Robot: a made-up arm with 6 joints.
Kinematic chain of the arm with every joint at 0, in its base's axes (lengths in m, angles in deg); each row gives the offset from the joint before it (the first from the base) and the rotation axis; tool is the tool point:
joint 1: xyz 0 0 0.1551 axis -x
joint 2: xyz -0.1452 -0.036 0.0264 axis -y
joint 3: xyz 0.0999 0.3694 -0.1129 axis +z
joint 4: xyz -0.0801 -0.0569 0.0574 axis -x
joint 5: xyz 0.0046 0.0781 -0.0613 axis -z
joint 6: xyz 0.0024 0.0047 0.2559 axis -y
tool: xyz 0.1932 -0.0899 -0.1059
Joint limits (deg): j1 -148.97..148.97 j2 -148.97..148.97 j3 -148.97..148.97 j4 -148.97..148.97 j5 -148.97..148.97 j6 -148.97..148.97
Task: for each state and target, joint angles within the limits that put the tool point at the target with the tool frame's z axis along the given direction. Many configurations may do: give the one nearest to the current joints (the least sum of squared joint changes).
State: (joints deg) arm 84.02 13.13 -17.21 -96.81 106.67 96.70
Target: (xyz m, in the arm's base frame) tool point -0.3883 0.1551 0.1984 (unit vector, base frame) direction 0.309 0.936 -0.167
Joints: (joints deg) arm 63.35 10.89 -23.57 -64.10 101.14 109.21
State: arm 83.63 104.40 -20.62 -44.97 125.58 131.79
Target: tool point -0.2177 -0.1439 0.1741 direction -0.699 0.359 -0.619
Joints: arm 50.31 112.85 -4.22 -84.28 98.20 130.01
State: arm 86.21 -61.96 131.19 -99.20 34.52 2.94
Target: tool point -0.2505 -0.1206 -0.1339 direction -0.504 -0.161 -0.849
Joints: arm 87.36 -98.76 121.31 -91.95 37.68 -46.64
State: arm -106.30 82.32 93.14 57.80 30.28 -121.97
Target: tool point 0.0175 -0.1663 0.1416 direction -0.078 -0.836 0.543
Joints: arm -132.87 60.03 113.02 40.53 32.82 -101.81
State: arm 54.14 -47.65 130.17 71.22 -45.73 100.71
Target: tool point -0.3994 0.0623 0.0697 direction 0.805 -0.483 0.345
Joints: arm 67.21 -66.02 148.97 106.09 -38.20 93.20
